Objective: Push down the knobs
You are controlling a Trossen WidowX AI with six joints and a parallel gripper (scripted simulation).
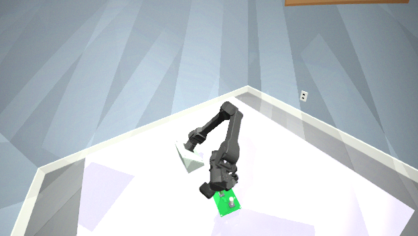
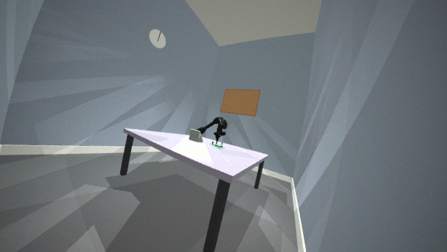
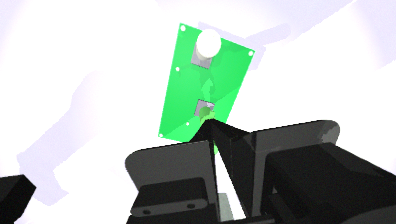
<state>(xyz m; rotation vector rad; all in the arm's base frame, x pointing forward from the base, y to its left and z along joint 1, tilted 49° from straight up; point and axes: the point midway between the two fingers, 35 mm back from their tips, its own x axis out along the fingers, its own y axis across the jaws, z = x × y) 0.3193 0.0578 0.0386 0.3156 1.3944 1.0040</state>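
The potentiometer knob is 70 mm ahead of my gripper tip, 20 mm to the left of it and 20 mm below it.
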